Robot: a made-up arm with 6 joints. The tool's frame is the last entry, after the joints. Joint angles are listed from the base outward. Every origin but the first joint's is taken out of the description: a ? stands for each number. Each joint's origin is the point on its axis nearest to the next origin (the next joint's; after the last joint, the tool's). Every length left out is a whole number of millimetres.
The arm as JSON. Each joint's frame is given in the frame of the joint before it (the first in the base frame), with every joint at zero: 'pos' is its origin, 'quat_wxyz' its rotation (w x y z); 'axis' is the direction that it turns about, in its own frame. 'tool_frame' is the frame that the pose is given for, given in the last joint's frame.
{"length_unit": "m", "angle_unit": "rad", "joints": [
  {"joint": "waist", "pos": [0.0, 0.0, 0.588], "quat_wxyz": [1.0, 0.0, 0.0, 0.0], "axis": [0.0, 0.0, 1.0]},
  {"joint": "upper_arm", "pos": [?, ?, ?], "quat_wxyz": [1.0, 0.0, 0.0, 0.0], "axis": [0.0, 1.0, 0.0]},
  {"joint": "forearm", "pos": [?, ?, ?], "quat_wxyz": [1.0, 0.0, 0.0, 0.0], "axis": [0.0, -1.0, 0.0]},
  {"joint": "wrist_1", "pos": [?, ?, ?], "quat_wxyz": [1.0, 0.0, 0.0, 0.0], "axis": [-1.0, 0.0, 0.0]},
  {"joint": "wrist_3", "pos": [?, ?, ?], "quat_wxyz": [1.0, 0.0, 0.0, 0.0], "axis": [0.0, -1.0, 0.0]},
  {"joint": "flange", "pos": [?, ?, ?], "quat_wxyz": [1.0, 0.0, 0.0, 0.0], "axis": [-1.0, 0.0, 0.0]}
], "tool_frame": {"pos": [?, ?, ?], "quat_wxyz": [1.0, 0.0, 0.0, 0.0]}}
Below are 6 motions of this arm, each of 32 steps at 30 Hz.
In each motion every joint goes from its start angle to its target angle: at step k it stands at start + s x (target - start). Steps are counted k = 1, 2, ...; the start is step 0. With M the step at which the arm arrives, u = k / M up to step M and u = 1 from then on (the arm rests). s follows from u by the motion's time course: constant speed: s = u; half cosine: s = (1 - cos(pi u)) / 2; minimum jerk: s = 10 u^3 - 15 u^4 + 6 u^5.
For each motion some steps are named. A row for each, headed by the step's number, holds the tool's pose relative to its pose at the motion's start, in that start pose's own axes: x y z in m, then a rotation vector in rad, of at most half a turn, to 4 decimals.
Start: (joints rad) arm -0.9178 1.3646 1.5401 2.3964 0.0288 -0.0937
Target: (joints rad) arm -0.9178 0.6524 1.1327 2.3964 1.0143 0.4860
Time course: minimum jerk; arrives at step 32
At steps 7, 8, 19, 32:
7: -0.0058 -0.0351 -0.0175 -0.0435 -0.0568 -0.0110
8: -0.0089 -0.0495 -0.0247 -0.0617 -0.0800 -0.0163
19: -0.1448 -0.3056 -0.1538 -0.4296 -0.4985 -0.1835
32: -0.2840 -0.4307 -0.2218 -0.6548 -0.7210 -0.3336

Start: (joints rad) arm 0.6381 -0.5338 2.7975 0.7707 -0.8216 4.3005
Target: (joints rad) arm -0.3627 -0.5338 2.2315 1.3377 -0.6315 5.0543
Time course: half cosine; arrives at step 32
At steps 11, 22, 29, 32:
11: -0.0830 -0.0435 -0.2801 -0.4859 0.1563 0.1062
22: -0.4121 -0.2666 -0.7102 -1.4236 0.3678 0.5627
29: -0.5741 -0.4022 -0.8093 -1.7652 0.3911 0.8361
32: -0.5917 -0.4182 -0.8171 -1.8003 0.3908 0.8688

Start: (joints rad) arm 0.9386 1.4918 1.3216 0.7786 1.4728 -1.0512
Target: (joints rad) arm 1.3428 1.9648 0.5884 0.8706 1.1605 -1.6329
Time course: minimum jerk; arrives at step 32
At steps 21, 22, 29, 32:
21: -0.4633 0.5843 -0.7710 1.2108 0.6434 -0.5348
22: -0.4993 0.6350 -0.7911 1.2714 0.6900 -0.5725
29: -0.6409 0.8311 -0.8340 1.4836 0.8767 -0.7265
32: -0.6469 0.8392 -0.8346 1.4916 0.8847 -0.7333

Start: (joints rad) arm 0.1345 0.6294 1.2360 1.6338 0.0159 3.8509
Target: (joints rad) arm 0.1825 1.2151 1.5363 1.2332 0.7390 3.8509
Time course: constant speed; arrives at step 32
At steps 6, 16, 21, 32:
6: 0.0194 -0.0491 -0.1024 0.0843 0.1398 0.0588
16: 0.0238 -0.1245 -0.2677 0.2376 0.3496 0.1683
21: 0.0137 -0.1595 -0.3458 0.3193 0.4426 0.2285
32: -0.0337 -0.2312 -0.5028 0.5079 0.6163 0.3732

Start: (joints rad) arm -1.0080 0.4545 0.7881 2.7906 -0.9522 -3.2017
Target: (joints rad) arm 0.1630 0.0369 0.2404 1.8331 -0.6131 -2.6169
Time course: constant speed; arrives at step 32
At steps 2, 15, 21, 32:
2: -0.0241 0.0630 -0.0184 0.0622 0.0531 -0.0337
15: -0.2321 0.4757 -0.0294 0.4397 0.4987 -0.1563
21: -0.3507 0.6516 0.0348 0.5987 0.7441 -0.1477
32: -0.5812 0.9054 0.2634 0.8681 1.2169 -0.0178

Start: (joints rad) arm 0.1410 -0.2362 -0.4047 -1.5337 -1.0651 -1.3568
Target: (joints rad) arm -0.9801 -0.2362 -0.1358 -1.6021 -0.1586 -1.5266
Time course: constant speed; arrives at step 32
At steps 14, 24, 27, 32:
14: -0.4368 0.2529 -0.0339 0.0427 -0.0241 0.8961
24: -0.8169 0.2491 -0.0718 0.0576 -0.0111 1.5356
27: -0.9276 0.2144 -0.0865 0.0559 -0.0015 1.7269
32: -1.0983 0.1245 -0.1149 0.0437 0.0210 2.0448

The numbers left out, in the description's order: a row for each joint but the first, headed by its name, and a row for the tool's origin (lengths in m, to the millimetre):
upper_arm: 0.105 0.0 0.0
forearm: 0.0 0.0 0.53
wrist_1: 0.752 0.0 0.124
wrist_3: 0.0 0.0 0.0
flange: 0.211 0.0 0.0
tool: 0.0 0.0 0.0

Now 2 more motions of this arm.
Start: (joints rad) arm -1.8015 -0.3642 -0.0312 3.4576 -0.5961 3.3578
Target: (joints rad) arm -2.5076 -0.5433 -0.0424 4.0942 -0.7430 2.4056
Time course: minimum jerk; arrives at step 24
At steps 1, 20, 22, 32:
1: -0.0001 -0.0003 0.0000 -0.0001 -0.0001 -0.0001
20: -0.1505 -0.3295 0.0647 -0.1420 0.1202 0.0213
22: -0.1562 -0.3364 0.0684 -0.1452 0.1318 0.0222
32: -0.1571 -0.3375 0.0691 -0.1457 0.1338 0.0223

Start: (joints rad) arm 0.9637 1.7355 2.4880 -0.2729 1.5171 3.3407
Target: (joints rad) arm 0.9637 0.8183 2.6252 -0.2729 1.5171 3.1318
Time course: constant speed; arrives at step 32
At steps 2, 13, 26, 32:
2: 0.0661 -0.0175 -0.0068 0.0308 0.0625 0.0112
13: 0.4131 -0.0956 -0.1172 0.1989 0.4089 0.0583
26: 0.7469 -0.1404 -0.3865 0.3905 0.8247 0.0821
32: 0.8589 -0.1420 -0.5487 0.4742 1.0191 0.0813

